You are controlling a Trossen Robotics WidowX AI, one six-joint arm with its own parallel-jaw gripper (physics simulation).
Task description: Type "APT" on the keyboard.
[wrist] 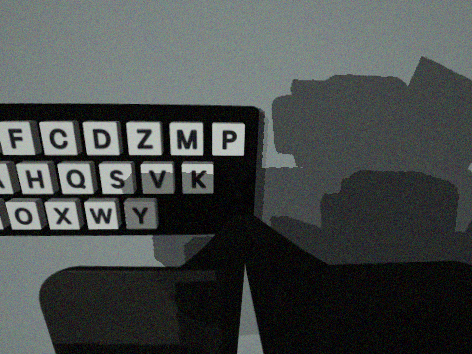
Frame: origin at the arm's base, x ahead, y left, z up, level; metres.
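Seen in the pictures: gripper, fingertip midpoint: (243, 225).
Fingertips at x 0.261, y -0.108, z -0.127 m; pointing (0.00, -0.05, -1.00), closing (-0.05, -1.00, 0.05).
Offsets run from my fingertips to a thing's top centre. "spot": to the spot under its first point. Level surfaces: height alone.
A black keyboard @(0.090 m left, 0.020 m ahead, 0.019 m down) (210, 220) with white letter keys lies at the left and centre of the wrist view, its left part cut off by the frame. The P key @(0.004 m left, 0.034 m ahead, 0.019 m down) (228, 139) is at the right end of the top row, beside the M key @(0.023 m left, 0.035 m ahead, 0.019 m down) (186, 139). A sliver of a key @(spot: 0.108 m left, 0.022 m ahead, 0.019 m down) (4, 178), seemingly A, shows at the left edge in the middle row. The T key does not show. My gripper (243, 225) is shut and empty; its dark fingertips meet at the keyboard's lower right part, right of Y and below K and P. Whether the tips touch the keyboard is unclear.
A grey surface @(0.035 m down) (150, 50) lies around the keyboard. Large dark shadows of the arm fall on it at the right and across the V, K and Y keys @(0.049 m left, 0.002 m back, 0.019 m down) (141, 214). The keyboard's right edge (259, 160) stands near the fingertips.
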